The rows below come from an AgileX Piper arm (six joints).
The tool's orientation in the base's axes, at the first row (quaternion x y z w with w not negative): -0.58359 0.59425 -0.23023 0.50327
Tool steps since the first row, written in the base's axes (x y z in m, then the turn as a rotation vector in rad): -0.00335 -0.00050 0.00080 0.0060 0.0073 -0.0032; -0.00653 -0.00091 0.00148 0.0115 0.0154 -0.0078; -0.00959 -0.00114 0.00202 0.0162 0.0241 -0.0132; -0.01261 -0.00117 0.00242 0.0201 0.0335 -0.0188; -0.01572 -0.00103 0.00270 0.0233 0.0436 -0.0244; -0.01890 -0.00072 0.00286 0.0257 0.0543 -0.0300; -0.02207 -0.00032 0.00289 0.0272 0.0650 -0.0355; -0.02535 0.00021 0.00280 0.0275 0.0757 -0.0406
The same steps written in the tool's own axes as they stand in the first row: -0.00043 0.00075 -0.00337 -0.0046 0.0015 0.0087; -0.00087 0.00155 -0.00652 -0.0095 0.0047 0.0178; -0.00141 0.00245 -0.00945 -0.0149 0.0090 0.0267; -0.00208 0.00349 -0.01224 -0.0210 0.0140 0.0352; -0.00289 0.00472 -0.01500 -0.0279 0.0195 0.0433; -0.00382 0.00611 -0.01772 -0.0355 0.0255 0.0509; -0.00480 0.00764 -0.02035 -0.0433 0.0318 0.0577; -0.00588 0.00934 -0.02299 -0.0515 0.0384 0.0633
